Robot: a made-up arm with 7 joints.
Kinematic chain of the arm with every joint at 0, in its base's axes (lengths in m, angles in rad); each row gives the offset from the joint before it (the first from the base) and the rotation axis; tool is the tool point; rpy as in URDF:
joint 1: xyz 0 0 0.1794 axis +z
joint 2: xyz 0 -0.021 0.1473 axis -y
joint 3: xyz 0 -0.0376 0.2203 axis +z
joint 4: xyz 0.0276 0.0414 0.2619 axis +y
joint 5: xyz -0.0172 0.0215 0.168 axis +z
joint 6: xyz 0 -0.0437 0.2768 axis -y
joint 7: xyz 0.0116 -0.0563 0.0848 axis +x
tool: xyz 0 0 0 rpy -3.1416 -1.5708 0
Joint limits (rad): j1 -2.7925..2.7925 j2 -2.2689..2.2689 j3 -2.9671..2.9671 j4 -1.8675..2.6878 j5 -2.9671..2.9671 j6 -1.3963..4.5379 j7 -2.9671..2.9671
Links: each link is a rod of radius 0.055 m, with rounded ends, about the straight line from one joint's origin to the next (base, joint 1, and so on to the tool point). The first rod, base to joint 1, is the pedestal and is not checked.
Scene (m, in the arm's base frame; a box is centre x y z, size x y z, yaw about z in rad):
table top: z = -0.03
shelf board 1: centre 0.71 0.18 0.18 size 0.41 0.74 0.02 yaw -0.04
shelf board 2: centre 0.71 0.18 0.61 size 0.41 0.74 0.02 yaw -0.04
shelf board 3: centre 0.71 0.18 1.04 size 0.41 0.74 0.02 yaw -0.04
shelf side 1: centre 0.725 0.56 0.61 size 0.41 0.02 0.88 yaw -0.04
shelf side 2: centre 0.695 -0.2 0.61 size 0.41 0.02 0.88 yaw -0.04
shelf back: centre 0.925 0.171 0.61 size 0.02 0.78 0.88 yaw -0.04
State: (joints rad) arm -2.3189 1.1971 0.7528 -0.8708 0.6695 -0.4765 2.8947
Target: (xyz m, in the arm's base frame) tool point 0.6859 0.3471 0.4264
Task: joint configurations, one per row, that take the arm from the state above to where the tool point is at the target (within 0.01 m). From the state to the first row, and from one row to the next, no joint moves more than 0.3 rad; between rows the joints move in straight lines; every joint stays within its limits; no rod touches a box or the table.
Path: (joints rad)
1: -2.2978 1.0190 0.5531 -1.0701 0.4771 -0.2137 2.8947
2: -2.2767 0.8410 0.3534 -1.2695 0.2847 0.0491 2.8947
3: -2.2556 0.6629 0.1538 -1.4688 0.0923 0.3119 2.8947
4: -2.2345 0.4848 -0.0459 -1.6682 -0.1001 0.5747 2.8947
5: -2.2134 0.3068 -0.2456 -1.8675 -0.2925 0.8374 2.8947
6: -2.3292 0.4008 -0.1712 -1.7954 -0.0863 0.5532 2.8947
7: -2.4451 0.4949 -0.0969 -1.7234 0.1200 0.2690 2.8947
8: -2.5609 0.5889 -0.0226 -1.6513 0.3262 -0.0153 2.8947
9: -2.6767 0.6830 0.0518 -1.5792 0.5325 -0.2995 2.8947
10: -2.7925 0.7770 0.1261 -1.5072 0.7387 -0.5838 2.8947

